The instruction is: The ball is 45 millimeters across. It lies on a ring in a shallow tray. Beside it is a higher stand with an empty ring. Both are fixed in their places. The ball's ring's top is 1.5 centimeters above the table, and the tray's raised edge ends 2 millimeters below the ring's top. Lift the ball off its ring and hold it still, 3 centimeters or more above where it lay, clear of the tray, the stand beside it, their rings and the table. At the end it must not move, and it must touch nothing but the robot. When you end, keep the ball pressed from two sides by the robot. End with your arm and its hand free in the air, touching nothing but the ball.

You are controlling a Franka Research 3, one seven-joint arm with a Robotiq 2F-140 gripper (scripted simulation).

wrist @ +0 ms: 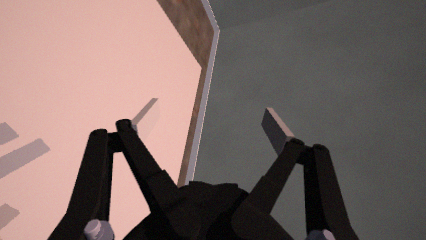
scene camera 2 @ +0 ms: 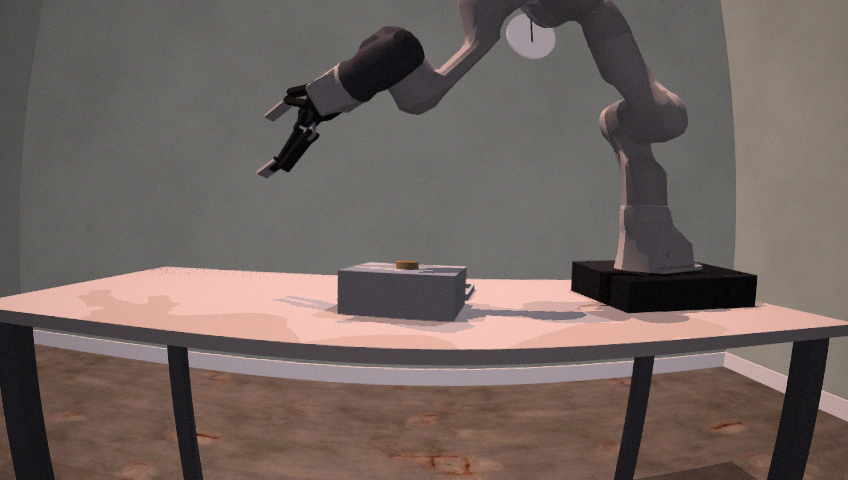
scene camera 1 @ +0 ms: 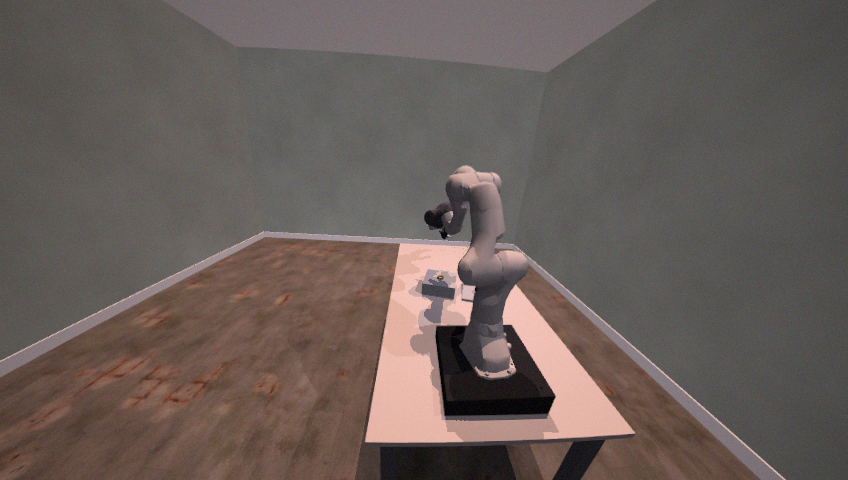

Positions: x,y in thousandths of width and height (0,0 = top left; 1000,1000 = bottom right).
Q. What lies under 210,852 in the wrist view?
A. My gripper.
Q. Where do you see a grey stand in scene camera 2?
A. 479,605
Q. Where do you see a grey stand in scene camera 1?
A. At 515,591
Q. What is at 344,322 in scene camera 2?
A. My gripper.
